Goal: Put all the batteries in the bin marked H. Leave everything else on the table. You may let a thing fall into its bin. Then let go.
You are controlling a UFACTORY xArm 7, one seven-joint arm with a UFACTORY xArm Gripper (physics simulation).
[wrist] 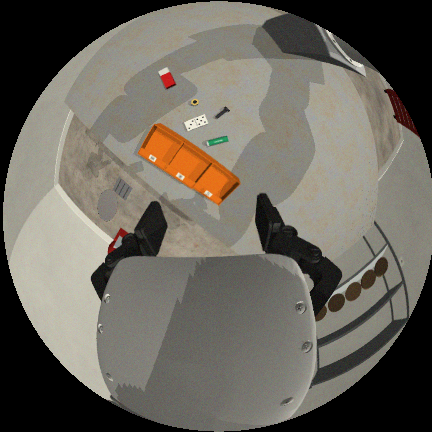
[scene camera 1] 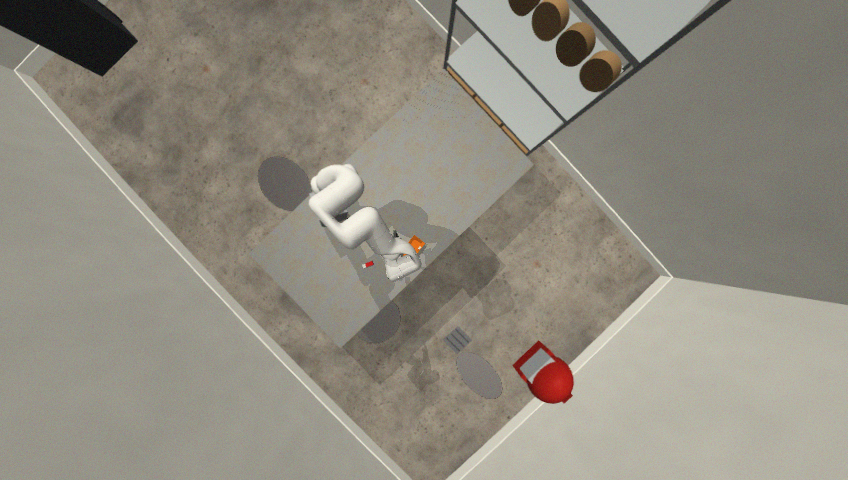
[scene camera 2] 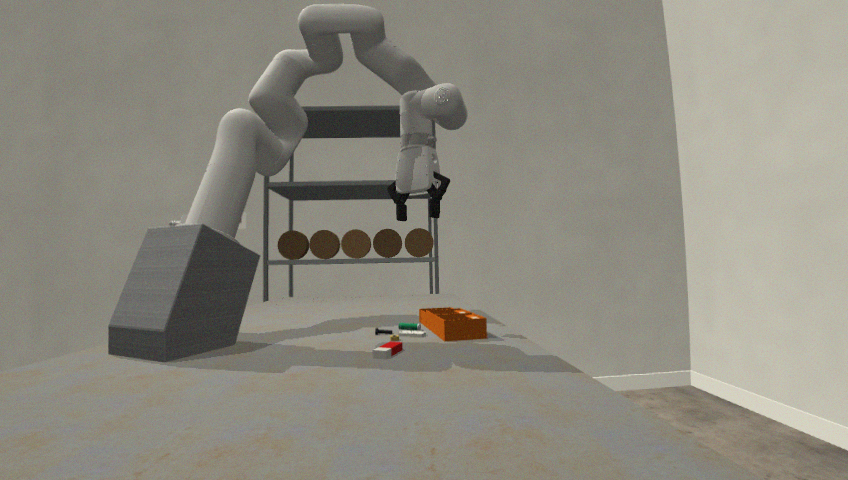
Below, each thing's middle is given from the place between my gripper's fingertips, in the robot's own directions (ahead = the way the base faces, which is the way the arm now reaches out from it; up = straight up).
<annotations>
I see my gripper 23 cm above the orange three-part bin (scene camera 2: 449,324), 6 cm short of it and 1 cm to the left of it.
</annotations>
